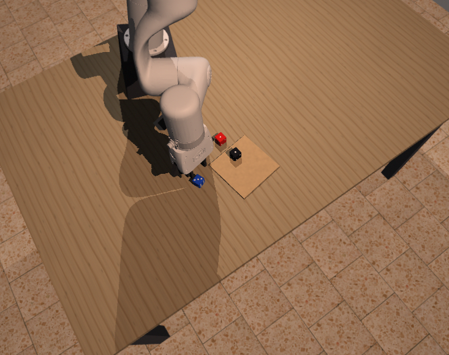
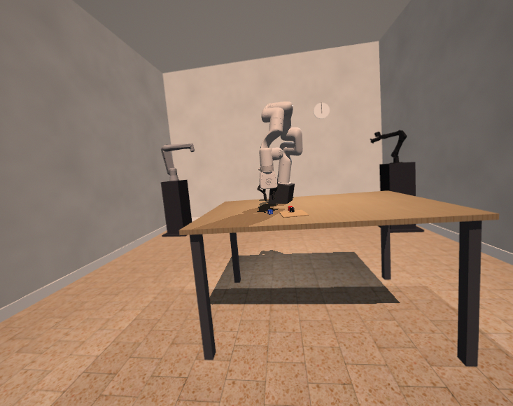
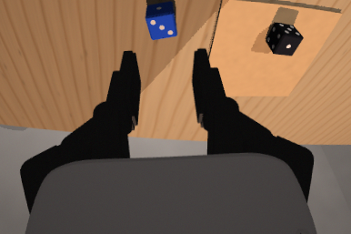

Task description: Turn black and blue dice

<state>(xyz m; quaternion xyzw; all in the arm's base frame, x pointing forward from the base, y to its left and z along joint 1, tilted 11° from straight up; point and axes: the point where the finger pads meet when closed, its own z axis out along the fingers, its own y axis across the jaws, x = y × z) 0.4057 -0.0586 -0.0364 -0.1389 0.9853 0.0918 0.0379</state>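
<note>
My gripper is now 90 mm above the blue die. From my hand the other things lie so: tan mat: 20 mm ahead, 130 mm to the left, 100 mm below; then red die: 80 mm behind, 120 mm to the left, 90 mm below; then black die: 10 mm behind, 130 mm to the left, 90 mm below.
</note>
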